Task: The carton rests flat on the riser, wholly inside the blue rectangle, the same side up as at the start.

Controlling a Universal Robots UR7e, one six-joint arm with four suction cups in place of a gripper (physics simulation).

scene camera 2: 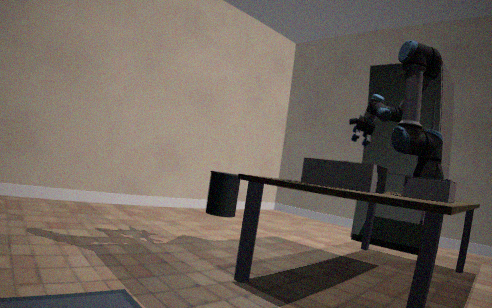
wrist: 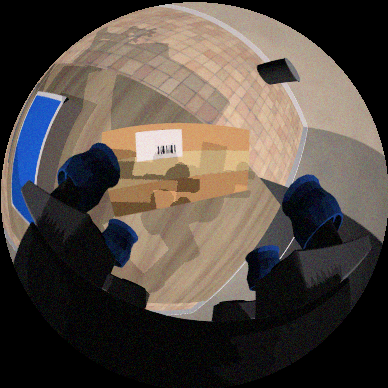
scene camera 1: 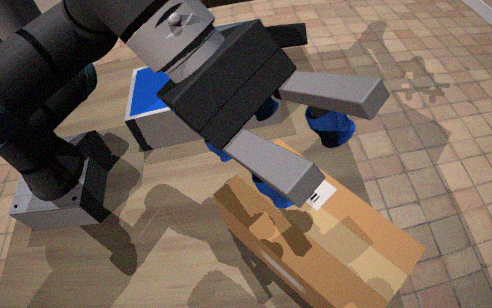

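Where they show: hand at its tool point: [scene camera 2: 359, 138] [wrist: 195, 222] [scene camera 1: 276, 143]; arm's base at its link origin: [scene camera 2: 427, 179] [scene camera 1: 57, 172].
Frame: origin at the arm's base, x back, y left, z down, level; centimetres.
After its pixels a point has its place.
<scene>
The orange-brown carton [scene camera 1: 387, 225] {x -61.9, y -31.4, z -5.4 cm} [wrist: 215, 137] {x -58.8, y -30.0, z -5.4 cm} lies on the wooden table, its white barcode label facing up near one end. A pale tape band runs along its top. My gripper [scene camera 1: 274, 145] {x -47.2, y -23.3, z -21.1 cm} [scene camera 2: 361, 134] {x -47.2, y -23.3, z -21.1 cm} [wrist: 197, 220] {x -47.2, y -23.3, z -21.1 cm} is open: its four blue suction cups hold nothing and hang above the carton's label end, apart from it. The grey riser [scene camera 1: 170, 130] {x -28.6, y 6.9, z 3.9 cm} [wrist: 68, 125] {x -49.4, y 5.7, z 6.8 cm} stands beyond that end, apart from the carton. Its top bears the white-edged blue rectangle [scene camera 1: 146, 94] {x -24.8, y 14.6, z -2.6 cm} [wrist: 32, 145] {x -42.6, y 11.8, z -2.6 cm}, with no carton on it. The arm and gripper hide part of the riser in scene camera 1.
The arm's base block [scene camera 1: 57, 216] {x 1.0, y -9.7, z 3.5 cm} stands on the table [scene camera 1: 145, 265] {x -18.7, y -22.7, z 9.4 cm} [scene camera 2: 325, 189] {x -28.6, y 55.1, z 10.0 cm}. In scene camera 2 a dark grey box [scene camera 2: 337, 172] {x -37.4, y 26.5, z 2.7 cm} stands on the table; I cannot tell its top. A black bin [scene camera 2: 222, 195] [wrist: 277, 71] stands off the table's far side.
</scene>
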